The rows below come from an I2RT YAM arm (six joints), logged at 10 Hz.
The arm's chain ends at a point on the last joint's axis. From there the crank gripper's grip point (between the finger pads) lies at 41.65 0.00 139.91 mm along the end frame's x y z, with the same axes.
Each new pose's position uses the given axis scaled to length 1; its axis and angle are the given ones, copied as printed.
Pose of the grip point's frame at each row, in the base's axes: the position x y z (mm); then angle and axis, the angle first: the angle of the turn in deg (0 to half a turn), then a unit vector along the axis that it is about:
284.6 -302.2 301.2 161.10 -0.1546 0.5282 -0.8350
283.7 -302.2 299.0 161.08 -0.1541 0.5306 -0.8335
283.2 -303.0 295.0 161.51 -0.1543 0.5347 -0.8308
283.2 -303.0 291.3 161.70 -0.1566 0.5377 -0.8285
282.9 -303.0 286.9 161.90 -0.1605 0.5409 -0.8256
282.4 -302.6 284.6 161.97 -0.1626 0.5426 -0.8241
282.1 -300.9 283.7 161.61 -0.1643 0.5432 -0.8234
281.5 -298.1 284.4 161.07 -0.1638 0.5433 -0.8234
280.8 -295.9 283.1 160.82 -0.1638 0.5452 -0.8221
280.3 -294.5 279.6 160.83 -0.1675 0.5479 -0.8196
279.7 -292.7 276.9 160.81 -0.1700 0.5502 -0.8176
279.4 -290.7 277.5 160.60 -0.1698 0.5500 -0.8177
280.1 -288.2 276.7 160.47 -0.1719 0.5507 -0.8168
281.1 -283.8 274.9 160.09 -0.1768 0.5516 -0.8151
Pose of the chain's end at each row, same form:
263.0 -171.3 240.4 161.10 -0.1546 0.5282 -0.8350
262.1 -170.9 239.0 161.08 -0.1541 0.5306 -0.8335
262.1 -171.1 236.2 161.51 -0.1543 0.5347 -0.8308
261.7 -170.7 233.4 161.70 -0.1566 0.5377 -0.8285
260.7 -170.4 230.1 161.90 -0.1605 0.5409 -0.8256
259.8 -169.8 228.4 161.97 -0.1626 0.5426 -0.8241
258.6 -168.1 227.8 161.61 -0.1643 0.5432 -0.8234
257.3 -165.4 228.6 161.07 -0.1638 0.5433 -0.8234
256.3 -163.0 227.9 160.82 -0.1638 0.5452 -0.8221
254.8 -161.4 225.4 160.83 -0.1675 0.5479 -0.8196
253.6 -159.4 223.5 160.81 -0.1700 0.5502 -0.8176
253.0 -157.4 224.0 160.60 -0.1698 0.5500 -0.8177
253.0 -155.0 223.6 160.47 -0.1719 0.5507 -0.8168
252.3 -150.7 222.3 160.09 -0.1768 0.5516 -0.8151

